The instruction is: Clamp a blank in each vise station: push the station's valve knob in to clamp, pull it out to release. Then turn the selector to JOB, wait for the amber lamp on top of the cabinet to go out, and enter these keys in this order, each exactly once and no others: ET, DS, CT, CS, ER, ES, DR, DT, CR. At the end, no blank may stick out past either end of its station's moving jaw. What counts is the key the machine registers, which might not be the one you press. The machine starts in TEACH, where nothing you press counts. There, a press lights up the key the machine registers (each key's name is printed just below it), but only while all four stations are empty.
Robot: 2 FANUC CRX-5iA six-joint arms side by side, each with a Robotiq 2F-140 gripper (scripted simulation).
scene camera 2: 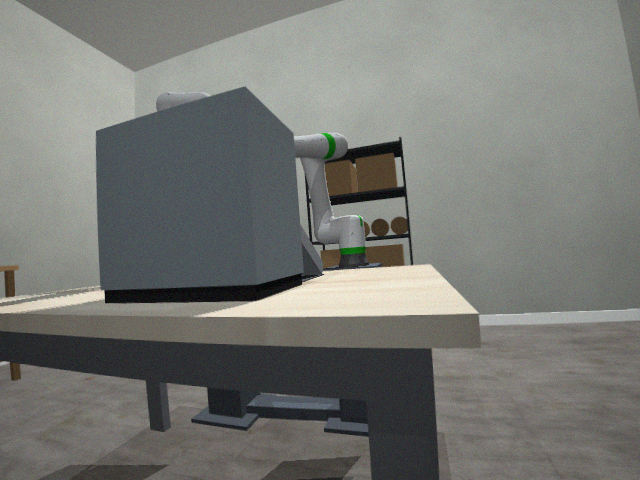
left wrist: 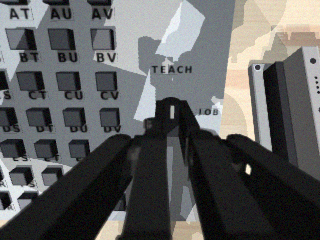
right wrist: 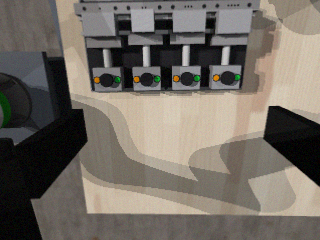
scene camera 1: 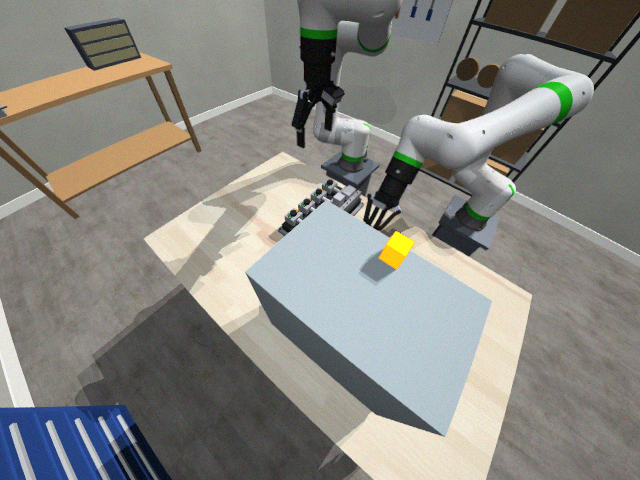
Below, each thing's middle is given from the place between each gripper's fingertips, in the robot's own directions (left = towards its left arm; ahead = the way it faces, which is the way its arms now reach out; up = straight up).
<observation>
I see the key panel (scene camera 2: 313, 265) 5 cm ahead of my left hand, 11 cm to the left of it and 7 cm below it.
My right gripper (scene camera 1: 315, 137) is now 41 cm to the right of the key panel, 30 cm above it and 14 cm short of it.
</observation>
